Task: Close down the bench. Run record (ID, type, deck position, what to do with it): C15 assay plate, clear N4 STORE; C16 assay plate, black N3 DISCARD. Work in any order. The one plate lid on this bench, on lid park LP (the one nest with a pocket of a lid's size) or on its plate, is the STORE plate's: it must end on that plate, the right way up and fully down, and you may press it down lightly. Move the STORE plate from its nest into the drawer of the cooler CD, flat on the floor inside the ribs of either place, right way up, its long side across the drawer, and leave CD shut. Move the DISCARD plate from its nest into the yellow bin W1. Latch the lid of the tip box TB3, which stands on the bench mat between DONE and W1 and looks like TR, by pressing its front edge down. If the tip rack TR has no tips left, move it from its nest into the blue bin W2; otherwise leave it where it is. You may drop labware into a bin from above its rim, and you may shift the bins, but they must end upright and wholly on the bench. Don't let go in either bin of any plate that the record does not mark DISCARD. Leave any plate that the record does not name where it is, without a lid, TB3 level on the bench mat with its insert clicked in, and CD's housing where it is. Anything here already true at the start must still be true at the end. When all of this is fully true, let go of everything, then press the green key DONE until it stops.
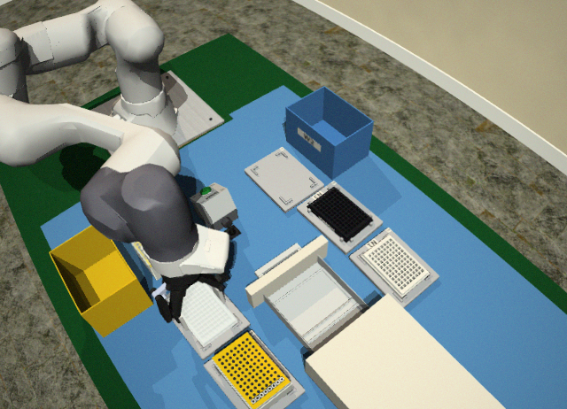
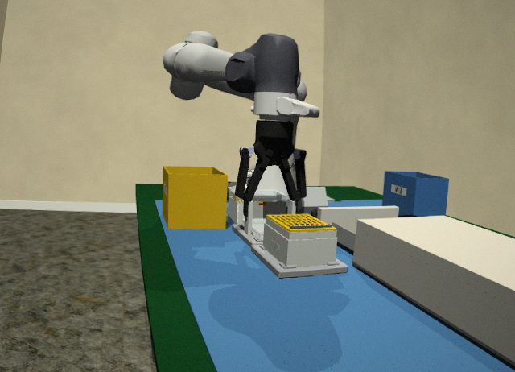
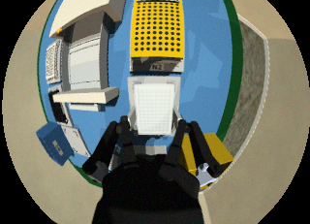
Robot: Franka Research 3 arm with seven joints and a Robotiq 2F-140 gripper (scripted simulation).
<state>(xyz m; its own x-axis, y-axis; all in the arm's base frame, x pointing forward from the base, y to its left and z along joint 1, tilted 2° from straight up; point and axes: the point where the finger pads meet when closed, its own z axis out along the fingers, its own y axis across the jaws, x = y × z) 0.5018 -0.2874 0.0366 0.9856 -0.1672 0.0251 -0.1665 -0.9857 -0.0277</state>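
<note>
The plate lid is 10 mm below my hand. Round my hand: nest N4: 30 mm below; tip rack TR: 160 mm ahead, 40 mm to the right, 20 mm above; tip box TB3: 170 mm behind, 50 mm to the left.
</note>
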